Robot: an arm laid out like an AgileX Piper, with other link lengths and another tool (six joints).
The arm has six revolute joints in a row. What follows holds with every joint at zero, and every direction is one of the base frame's.
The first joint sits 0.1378 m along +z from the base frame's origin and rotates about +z.
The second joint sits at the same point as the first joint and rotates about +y.
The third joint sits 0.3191 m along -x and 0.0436 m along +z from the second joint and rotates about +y.
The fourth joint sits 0.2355 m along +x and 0.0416 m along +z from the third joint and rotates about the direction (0.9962, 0, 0.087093).
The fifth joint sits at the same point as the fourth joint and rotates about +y.
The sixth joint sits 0.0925 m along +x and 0.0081 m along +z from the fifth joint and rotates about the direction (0.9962, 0, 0.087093).
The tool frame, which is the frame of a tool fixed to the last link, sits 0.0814 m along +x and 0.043 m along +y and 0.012 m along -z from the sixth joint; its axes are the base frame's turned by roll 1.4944, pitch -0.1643 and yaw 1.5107 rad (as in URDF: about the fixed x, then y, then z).
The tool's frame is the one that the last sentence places.
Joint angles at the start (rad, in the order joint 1, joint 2, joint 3, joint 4, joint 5, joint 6): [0.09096, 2.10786, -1.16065, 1.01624, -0.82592, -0.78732]
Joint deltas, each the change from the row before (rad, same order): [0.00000, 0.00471, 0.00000, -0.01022, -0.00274, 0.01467]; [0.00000, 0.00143, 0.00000, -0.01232, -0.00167, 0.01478]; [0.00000, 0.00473, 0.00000, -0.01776, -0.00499, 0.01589]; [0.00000, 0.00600, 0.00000, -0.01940, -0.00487, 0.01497]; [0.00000, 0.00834, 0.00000, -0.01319, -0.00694, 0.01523]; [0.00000, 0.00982, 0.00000, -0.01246, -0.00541, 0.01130]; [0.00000, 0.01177, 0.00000, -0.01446, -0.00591, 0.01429]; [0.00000, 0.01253, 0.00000, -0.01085, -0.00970, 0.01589]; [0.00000, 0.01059, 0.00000, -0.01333, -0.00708, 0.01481]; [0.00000, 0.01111, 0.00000, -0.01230, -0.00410, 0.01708]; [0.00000, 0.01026, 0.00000, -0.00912, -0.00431, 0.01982]
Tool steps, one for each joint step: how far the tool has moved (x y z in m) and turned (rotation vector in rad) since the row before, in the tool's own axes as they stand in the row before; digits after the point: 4 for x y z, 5 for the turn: [0.0011, -0.0009, 0.0006, -0.00264, 0.00378, 0.00502]; [0.0013, 0.0007, 0.0000, -0.00503, 0.00629, 0.00596]; [0.0016, -0.0002, 0.0005, -0.00772, 0.00739, 0.00160]; [0.0018, -0.0009, 0.0006, -0.00738, 0.00853, -0.00114]; [0.0011, -0.0021, 0.0011, -0.00450, 0.00342, 0.00173]; [0.0011, -0.0032, 0.0012, -0.00201, 0.00374, -0.00273]; [0.0014, -0.0040, 0.0014, -0.00157, 0.00470, -0.00217]; [0.0008, -0.0039, 0.0017, -0.00255, 0.00057, 0.00151]; [0.0012, -0.0033, 0.0012, -0.00278, 0.00403, 0.00009]; [0.0014, -0.0040, 0.0011, 0.00092, 0.00487, 0.00254]; [0.0011, -0.0036, 0.0011, 0.00168, 0.00283, 0.00784]
